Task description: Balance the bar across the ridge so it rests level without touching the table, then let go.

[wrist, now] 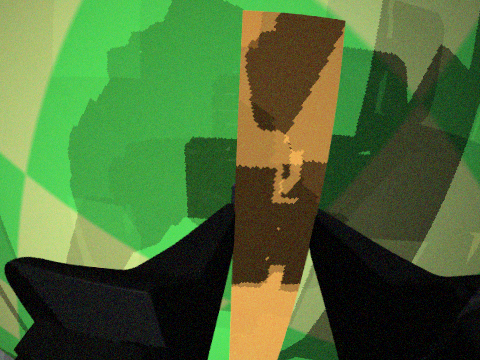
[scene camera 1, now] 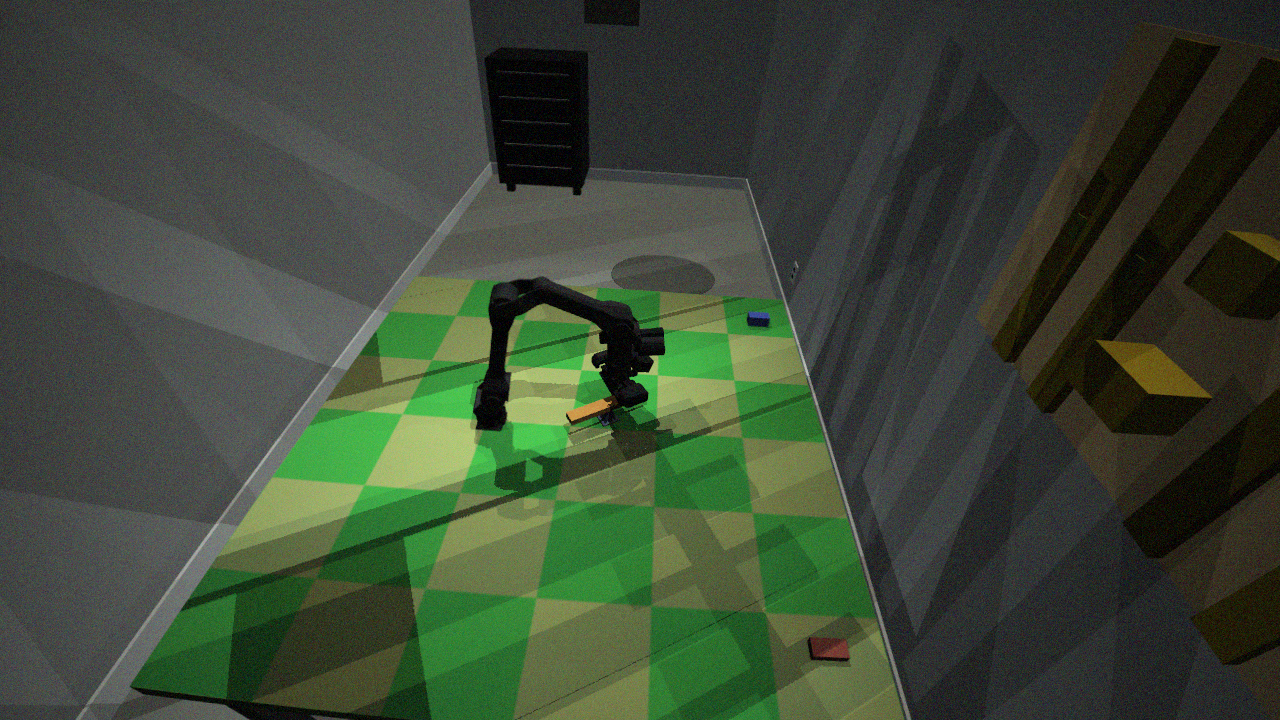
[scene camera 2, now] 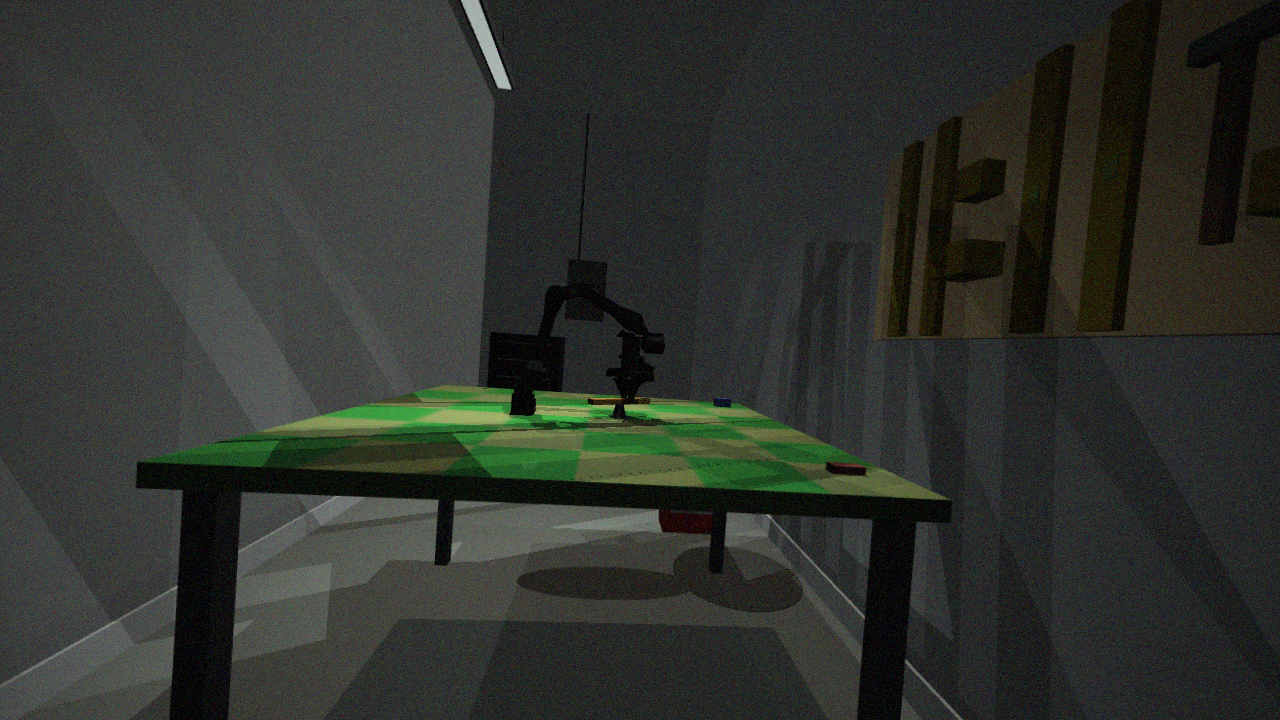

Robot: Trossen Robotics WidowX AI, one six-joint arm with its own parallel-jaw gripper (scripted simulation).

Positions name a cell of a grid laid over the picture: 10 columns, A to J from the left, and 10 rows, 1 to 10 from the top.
Labels:
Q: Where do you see an orange bar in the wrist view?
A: At G2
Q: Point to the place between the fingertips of my gripper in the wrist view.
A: At F6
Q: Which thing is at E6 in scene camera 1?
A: My gripper.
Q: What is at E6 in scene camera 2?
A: My gripper.

